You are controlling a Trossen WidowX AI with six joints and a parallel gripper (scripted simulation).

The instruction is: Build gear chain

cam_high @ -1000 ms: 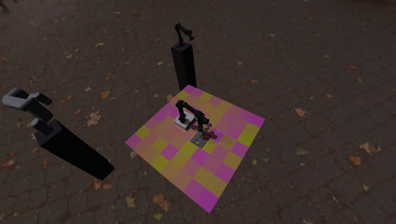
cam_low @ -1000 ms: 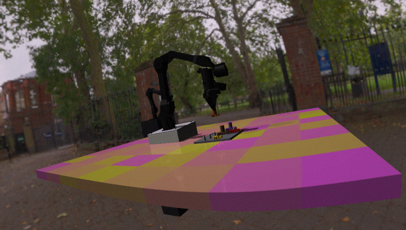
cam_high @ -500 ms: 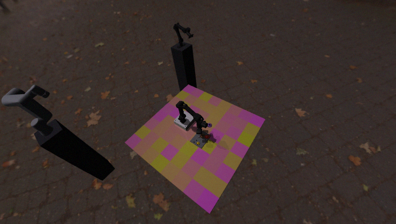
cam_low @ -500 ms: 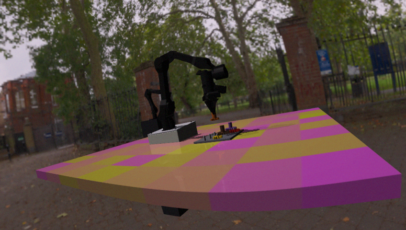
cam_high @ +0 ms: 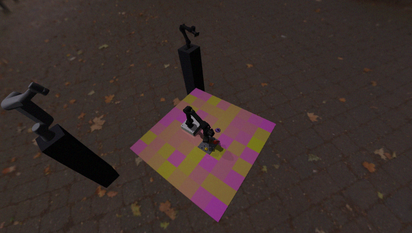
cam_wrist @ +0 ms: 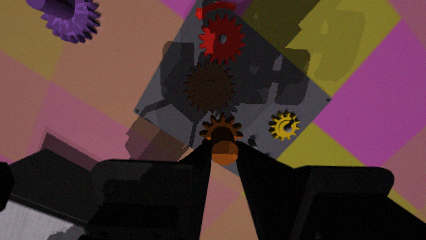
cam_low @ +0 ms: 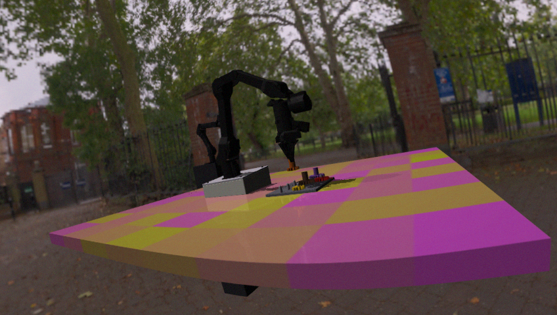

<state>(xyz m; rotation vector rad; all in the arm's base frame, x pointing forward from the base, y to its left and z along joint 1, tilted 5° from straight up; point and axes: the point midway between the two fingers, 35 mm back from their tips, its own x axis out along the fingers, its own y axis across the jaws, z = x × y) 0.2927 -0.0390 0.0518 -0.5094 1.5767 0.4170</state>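
Right now the brown gear is 7 cm below my gripper tip, 3 cm to the left of it and 2 cm ahead of it. Also, from my gripper tip: orange gear 1 cm below; red gear 8 cm ahead, 7 cm below, 5 cm to the left; red arrow 10 cm ahead, 8 cm to the left, 8 cm below.
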